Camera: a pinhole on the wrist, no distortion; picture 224 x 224 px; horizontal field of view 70.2 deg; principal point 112.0 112.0 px. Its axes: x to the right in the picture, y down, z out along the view. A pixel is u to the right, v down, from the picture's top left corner.
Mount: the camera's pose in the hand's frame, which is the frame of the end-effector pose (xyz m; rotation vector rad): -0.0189 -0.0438 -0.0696 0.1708 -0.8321 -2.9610
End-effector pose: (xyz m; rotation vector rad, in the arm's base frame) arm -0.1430 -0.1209 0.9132 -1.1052 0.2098 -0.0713
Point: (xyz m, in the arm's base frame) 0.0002 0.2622 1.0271
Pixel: 65.0 169.2
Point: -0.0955 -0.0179 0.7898
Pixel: 35.5 24.4
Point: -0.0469 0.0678 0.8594
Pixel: 39.4 98.6
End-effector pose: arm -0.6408 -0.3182 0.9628 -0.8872 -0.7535 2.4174
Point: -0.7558 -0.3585 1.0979
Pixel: 83.3 198.5
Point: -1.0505 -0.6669 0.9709
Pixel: 65.2 89.7
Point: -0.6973 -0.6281 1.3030
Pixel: 193.2 167.9
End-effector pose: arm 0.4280 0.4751 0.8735 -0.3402 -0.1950 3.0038
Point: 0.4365 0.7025 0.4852
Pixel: behind the camera
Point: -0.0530 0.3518 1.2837
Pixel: outside the picture
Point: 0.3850 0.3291 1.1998
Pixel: 103.7 145.3
